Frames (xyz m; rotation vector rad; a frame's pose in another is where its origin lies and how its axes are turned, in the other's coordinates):
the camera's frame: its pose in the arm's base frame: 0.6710 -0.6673 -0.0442 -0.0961 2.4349 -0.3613
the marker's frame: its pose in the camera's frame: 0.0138 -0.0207 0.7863 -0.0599 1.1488 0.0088
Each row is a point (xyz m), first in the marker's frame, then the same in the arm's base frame.
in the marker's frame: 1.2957 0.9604 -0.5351
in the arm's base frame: 0.2627 0.3256 0.1798
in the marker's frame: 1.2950 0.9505 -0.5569
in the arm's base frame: 0.2729 0.3201 0.2008
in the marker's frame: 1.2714 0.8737 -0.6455
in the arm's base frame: 0.3318 0.2594 0.2854
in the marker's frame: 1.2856 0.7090 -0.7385
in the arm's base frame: 0.3566 0.1186 0.4101
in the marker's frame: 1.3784 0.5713 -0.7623
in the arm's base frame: 0.2809 0.0007 0.5022
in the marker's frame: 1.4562 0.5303 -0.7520
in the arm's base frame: 0.2057 -0.0316 0.5361
